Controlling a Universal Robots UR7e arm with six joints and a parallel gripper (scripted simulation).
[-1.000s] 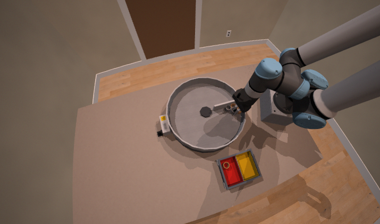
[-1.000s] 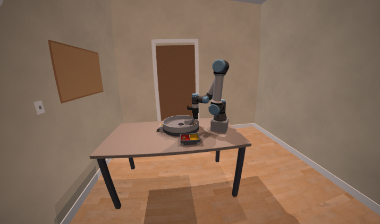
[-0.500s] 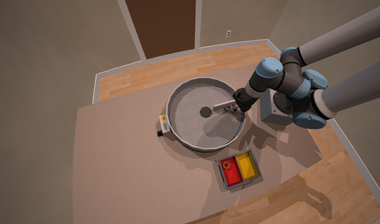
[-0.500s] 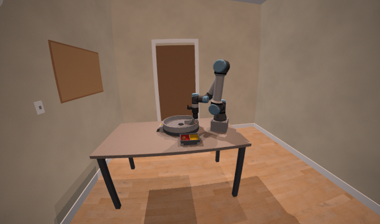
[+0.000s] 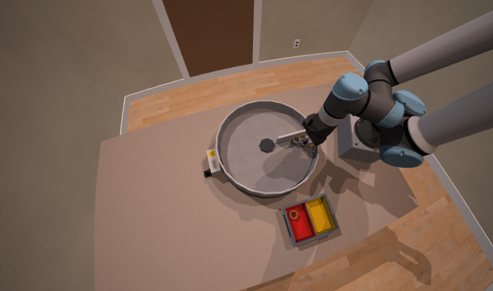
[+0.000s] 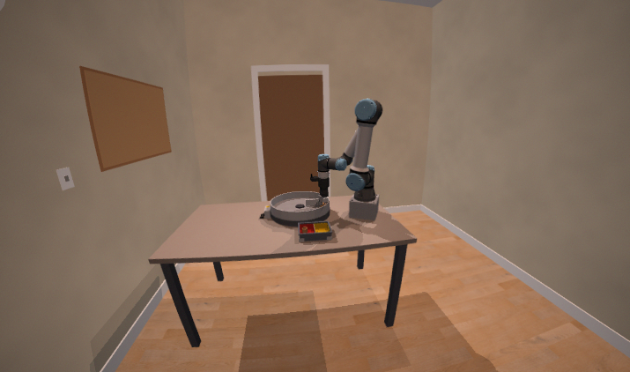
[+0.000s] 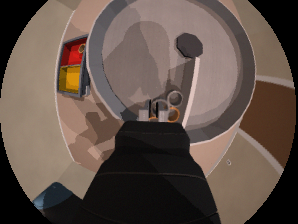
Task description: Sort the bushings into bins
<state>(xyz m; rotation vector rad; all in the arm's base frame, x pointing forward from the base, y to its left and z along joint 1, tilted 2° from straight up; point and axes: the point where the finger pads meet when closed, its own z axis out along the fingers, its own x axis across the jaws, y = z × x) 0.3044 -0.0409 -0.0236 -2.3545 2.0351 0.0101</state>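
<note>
My hand is 8 cm short of the red bin, 28 cm to the right of it and 7 cm above it. From my hand the other things lie so: turntable: 14 cm ahead, 6 cm to the right, 5 cm below.
</note>
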